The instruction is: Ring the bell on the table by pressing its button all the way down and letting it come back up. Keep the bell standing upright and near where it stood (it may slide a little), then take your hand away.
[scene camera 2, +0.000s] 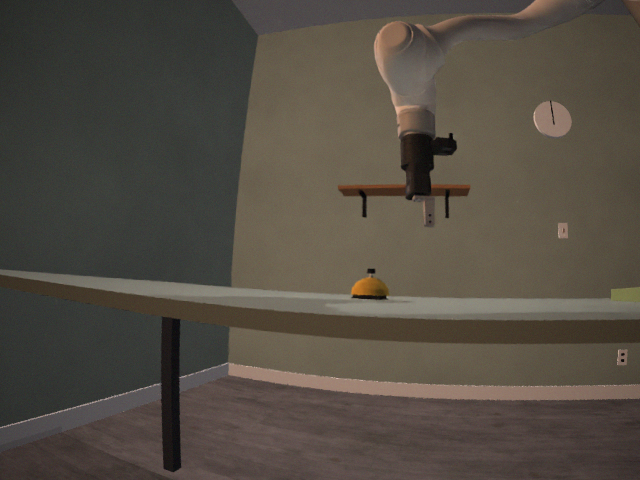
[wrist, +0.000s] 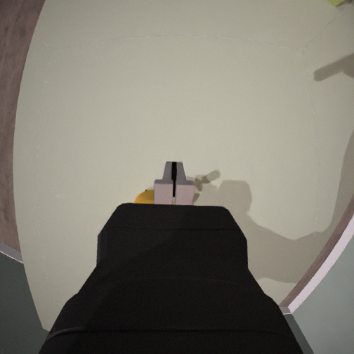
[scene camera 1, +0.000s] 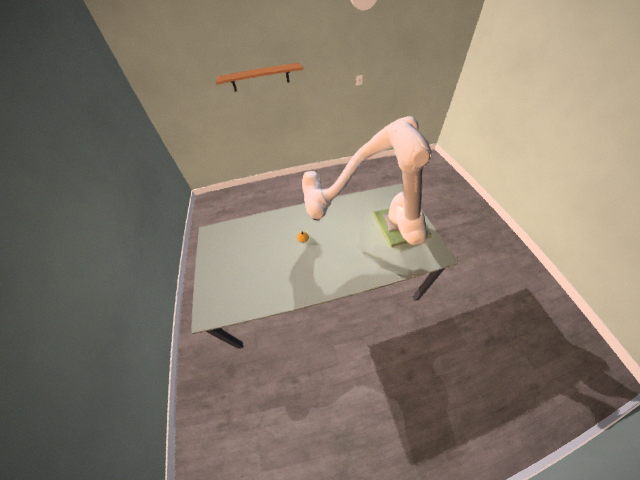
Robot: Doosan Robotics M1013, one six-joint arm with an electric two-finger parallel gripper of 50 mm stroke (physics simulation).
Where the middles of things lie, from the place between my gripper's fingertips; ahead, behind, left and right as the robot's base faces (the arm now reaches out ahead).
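As for the bell [scene camera 2: 368, 288], my hand is 130 mm above it, 20 mm to the right of it and 130 mm short of it.
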